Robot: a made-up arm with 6 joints.
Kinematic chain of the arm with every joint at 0, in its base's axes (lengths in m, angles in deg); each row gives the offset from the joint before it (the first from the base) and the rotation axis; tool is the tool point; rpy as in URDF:
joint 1: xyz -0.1 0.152 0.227 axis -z
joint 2: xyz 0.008 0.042 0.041 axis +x
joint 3: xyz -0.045 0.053 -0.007 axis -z
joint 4: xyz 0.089 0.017 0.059 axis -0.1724 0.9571 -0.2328
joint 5: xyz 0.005 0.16 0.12 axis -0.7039 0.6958 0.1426
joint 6: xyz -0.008 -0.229 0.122 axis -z
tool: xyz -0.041 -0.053 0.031 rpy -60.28 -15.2 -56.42
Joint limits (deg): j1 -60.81..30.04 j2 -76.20..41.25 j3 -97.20..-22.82 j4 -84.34..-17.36 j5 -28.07..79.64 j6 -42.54..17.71
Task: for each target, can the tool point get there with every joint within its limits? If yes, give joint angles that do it. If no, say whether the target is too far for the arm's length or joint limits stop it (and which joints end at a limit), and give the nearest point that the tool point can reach.
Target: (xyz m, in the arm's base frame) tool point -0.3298 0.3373 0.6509
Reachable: yes | joints -46.75 -25.99 -35.13 -32.77 51.15 -21.76
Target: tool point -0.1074 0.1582 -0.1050
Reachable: no: joint limits stop it (at a limit: joint 1, joint 2, joint 3, joint 4, joint 6) | nearest point -0.1186 0.1186 0.1726 | short by 0.281 m
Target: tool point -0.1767 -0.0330 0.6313
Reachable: yes | joints -19.76 17.30 -62.44 -59.71 67.50 12.63
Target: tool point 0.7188 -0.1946 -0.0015
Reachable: no: too far | nearest point 0.1714 0.0019 0.3349 | short by 0.672 m
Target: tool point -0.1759 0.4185 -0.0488
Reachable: no: joint limits stop it (at a limit: joint 1, joint 2, joint 3, joint 4, joint 5, joint 6) | nearest point -0.1003 0.3342 0.1939 | short by 0.268 m
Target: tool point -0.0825 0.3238 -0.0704
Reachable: no: joint limits stop it (at a limit: joint 1, joint 2, joint 3, joint 4, joint 5) | nearest point -0.0793 0.3134 0.1871 | short by 0.258 m
